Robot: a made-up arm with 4 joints.
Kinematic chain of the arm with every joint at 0, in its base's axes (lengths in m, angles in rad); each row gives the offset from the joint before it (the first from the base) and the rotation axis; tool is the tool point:
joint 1: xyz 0 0 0.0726 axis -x
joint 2: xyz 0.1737 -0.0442 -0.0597 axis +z
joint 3: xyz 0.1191 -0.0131 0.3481 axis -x
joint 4: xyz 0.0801 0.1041 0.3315 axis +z
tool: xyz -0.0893 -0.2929 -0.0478
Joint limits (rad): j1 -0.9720..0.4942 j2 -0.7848..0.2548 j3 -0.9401..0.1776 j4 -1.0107..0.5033
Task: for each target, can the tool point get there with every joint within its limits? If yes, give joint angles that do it. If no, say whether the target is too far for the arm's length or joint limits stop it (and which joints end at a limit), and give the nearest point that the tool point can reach.
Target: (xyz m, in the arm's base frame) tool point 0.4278 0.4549 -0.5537
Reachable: no: joint limits stop it (at a limit: joint 1, joint 2, joint 3) | nearest point 0.4554 -0.4357 -0.0469 | short by 1.025 m
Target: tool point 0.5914 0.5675 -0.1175
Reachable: no: joint limits stop it (at a limit: joint 1, joint 2, joint 3, joint 4) | nearest point 0.1485 0.3261 0.5368 | short by 0.826 m
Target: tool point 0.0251 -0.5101 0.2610
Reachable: yes | joints -0.8597 -0.4736 -0.5228 -0.7490
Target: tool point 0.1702 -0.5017 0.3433
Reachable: yes | joints -0.2163 -0.4528 -0.7127 0.1889
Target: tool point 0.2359 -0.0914 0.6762
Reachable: yes | joints 0.2050 0.0976 0.0016 -0.2299
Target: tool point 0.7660 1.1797 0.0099
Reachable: no: too far | nearest point 0.1485 0.3261 0.5368 | short by 1.178 m
